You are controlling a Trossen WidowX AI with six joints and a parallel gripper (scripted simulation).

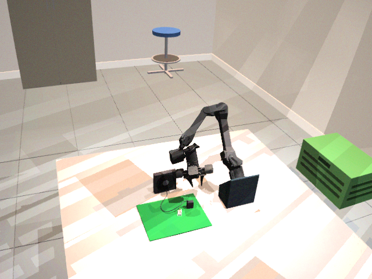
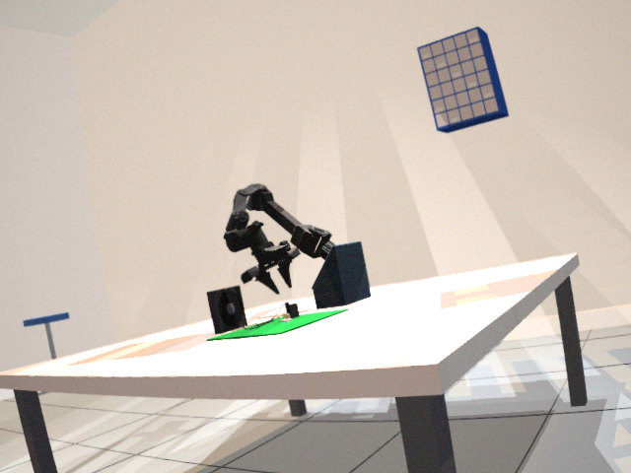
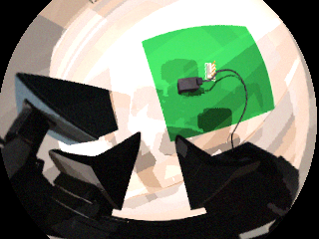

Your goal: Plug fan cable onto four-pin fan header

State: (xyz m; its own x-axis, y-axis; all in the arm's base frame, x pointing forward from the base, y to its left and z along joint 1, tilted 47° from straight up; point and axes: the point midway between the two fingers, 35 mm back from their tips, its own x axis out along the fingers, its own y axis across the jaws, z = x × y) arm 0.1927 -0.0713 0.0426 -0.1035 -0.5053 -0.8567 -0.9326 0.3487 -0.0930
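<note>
Now: the dark plug 50 mm ahead of my gripper tip, 60 mm to the left of it and 60 mm below it. The rest, counted from my gripper tip: green board (150 mm ahead, 90 mm to the left, 90 mm below); then pale four-pin header (110 mm ahead, 90 mm to the left, 80 mm below); then black fan (140 mm ahead, 90 mm to the right, 20 mm below).
</note>
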